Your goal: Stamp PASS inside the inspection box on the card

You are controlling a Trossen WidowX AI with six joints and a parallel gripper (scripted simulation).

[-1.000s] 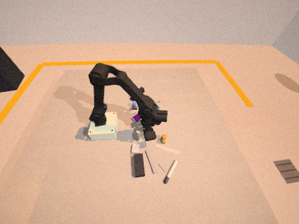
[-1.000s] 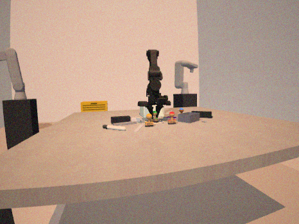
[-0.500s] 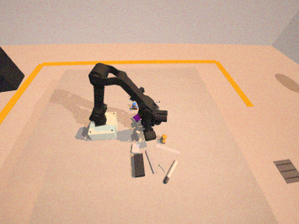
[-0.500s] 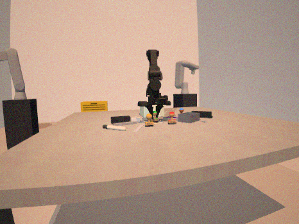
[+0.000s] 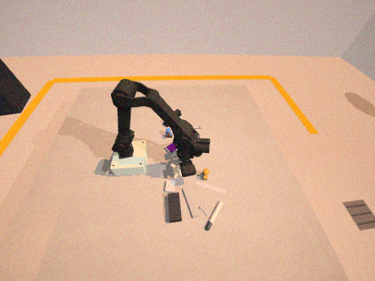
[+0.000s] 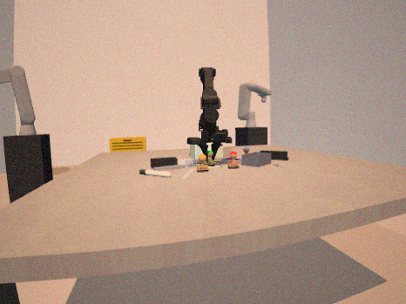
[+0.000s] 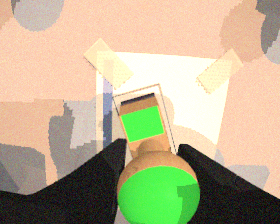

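My gripper tip is right at the green-knobbed stamp. Round my gripper tip: orange-knobbed stamp: 9 cm ahead, 7 cm to the right; then inspection card: 1 cm behind, 1 cm to the right, 2 cm below; then red-knobbed stamp: 9 cm ahead, 6 cm to the left.
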